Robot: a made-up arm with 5 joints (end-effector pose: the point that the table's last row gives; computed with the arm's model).
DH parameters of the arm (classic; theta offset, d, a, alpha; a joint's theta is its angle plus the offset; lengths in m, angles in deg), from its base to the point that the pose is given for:
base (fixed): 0 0.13 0 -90
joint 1: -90 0.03 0.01 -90
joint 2: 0 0.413 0.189 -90
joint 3: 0 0.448 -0.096 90
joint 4: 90 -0.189 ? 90
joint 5: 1.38 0 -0.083 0
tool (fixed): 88.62 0.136 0 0
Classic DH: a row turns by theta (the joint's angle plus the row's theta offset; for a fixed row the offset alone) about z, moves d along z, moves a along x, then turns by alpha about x.
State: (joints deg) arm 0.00 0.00 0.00 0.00 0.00
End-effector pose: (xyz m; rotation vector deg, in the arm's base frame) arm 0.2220 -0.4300 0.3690 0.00 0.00 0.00
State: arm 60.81 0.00 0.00 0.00 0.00
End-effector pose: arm 0.3169 -0.4300 0.0528 0.00 60.81 0.00
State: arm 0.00 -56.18 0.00 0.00 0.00
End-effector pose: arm 0.2220 -0.0358 0.6496 -56.18 0.00 0.00
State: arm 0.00 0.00 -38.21 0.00 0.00
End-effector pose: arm 0.2877 -0.4300 0.4786 0.00 38.21 0.00
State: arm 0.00 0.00 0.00 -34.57 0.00
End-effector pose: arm 0.2220 -0.3507 0.3518 -34.57 0.00 0.00
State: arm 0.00 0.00 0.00 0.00 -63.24
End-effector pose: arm 0.2972 -0.4739 0.3690 0.00 0.00 -63.24
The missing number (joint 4, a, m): 0.095
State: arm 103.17 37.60 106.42 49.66 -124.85
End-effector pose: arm -0.4168 -0.5444 -0.3449 46.64 34.81 -149.14
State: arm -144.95 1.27 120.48 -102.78 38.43
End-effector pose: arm -0.5245 -0.2790 0.4589 -56.82 97.74 108.28
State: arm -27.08 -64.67 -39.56 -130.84 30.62
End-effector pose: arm -0.0672 0.0783 0.5414 146.22 -95.45 9.17
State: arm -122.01 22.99 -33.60 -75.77 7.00
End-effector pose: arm -0.2200 -0.3650 0.2493 -58.24 -84.28 -30.60
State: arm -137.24 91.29 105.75 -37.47 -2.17
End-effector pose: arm -0.0794 0.0355 0.7003 -130.35 102.20 0.89
